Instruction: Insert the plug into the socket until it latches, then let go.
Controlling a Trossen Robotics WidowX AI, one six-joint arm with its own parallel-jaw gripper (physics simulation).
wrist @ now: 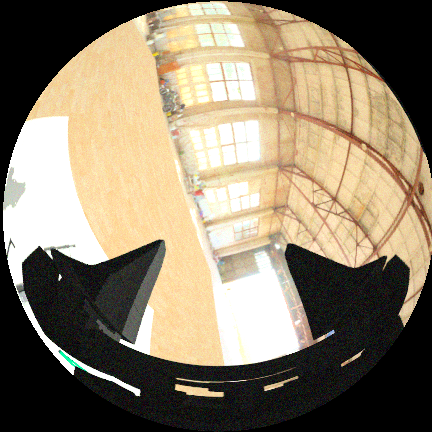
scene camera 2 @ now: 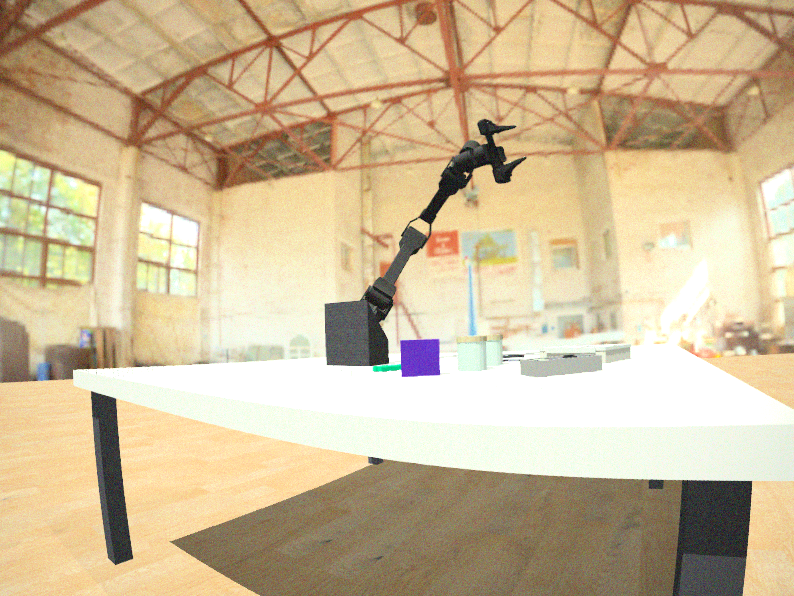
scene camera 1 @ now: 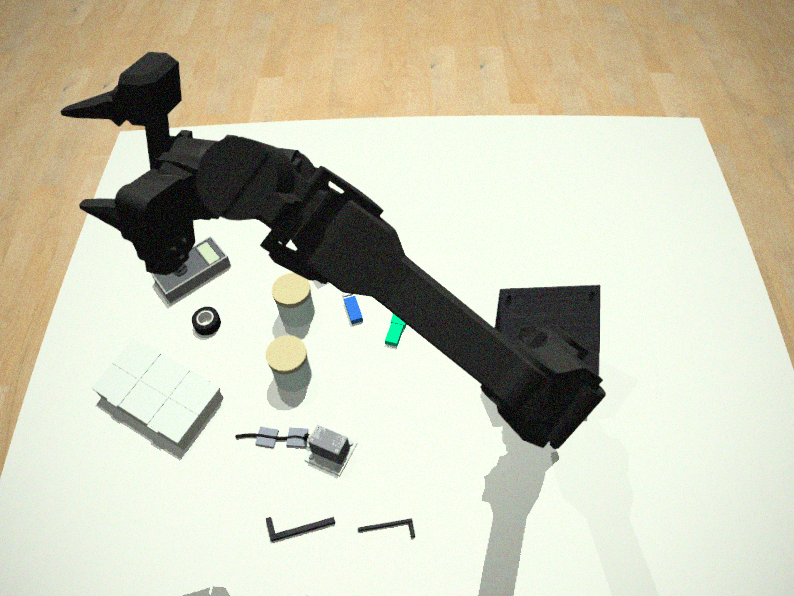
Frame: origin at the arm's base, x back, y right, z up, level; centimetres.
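Seen in the pictures: gripper, fingertip midpoint: (wrist: 227, 248) (scene camera 2: 521, 141) (scene camera 1: 72, 158); arm's base, origin of the base link: (scene camera 2: 362, 325).
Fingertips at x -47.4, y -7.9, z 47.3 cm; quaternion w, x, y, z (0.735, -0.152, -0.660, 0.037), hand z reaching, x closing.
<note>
Pixels of each thing's top centre, then the offset from my fingertips to it. "pt": a spot on its surface instead.
- small grey block, middle of its top: (scene camera 1: 325, 438) dy -1.9, dx +15.7, dz -53.9 cm
- thin pale plate, surface spot: (scene camera 1: 338, 467) pt dy -5.0, dx +17.2, dz -57.6 cm
- black cable, surface spot: (scene camera 1: 246, 436) pt dy +0.5, dx +2.9, dz -57.8 cm
- meter, middle of its top: (scene camera 2: 561, 355) (scene camera 1: 188, 263) dy +33.3, dx -10.5, dz -55.3 cm
- black wheel, middle of its top: (scene camera 1: 204, 317) dy +22.0, dx -6.1, dz -56.4 cm
- tiled white box, middle of its top: (scene camera 1: 153, 387) (scene camera 2: 584, 345) (wrist: 66, 263) dy +7.8, dx -12.3, dz -54.8 cm
- blue piece, middle of its top: (scene camera 1: 351, 303) dy +24.1, dx +18.9, dz -57.1 cm
- green tool, middle of its top: (scene camera 1: 402, 309) (scene camera 2: 399, 364) dy +22.5, dx +27.4, dz -57.1 cm
- purple block, middle of its top: (scene camera 2: 419, 339) dy +34.7, dx +16.0, dz -51.5 cm
A small grey block (scene camera 1: 329, 441) stands on a thin pale plate (scene camera 1: 338, 467) in scene camera 1, low and left of centre. A black cable (scene camera 1: 246, 436) runs to its left side across two flat grey-blue pieces (scene camera 1: 266, 437) (scene camera 1: 296, 437). These look like the plug and socket parts; which is which, and whether they are latched, is too small to tell. My gripper (scene camera 1: 72, 158) (scene camera 2: 520, 142) (wrist: 227, 248) is wide open and empty. It is high above the table, toward the far left in scene camera 1, well away from the block and cable.
Two lidded jars (scene camera 1: 291, 304) (scene camera 1: 287, 362), a meter (scene camera 1: 208, 251), a black wheel (scene camera 1: 206, 331), a tiled white box (scene camera 1: 157, 392), two hex keys (scene camera 1: 302, 529) (scene camera 1: 386, 526), a blue piece (scene camera 1: 353, 309) and a green tool (scene camera 1: 394, 332) lie about. A purple block (scene camera 2: 420, 357) shows in scene camera 2.
</note>
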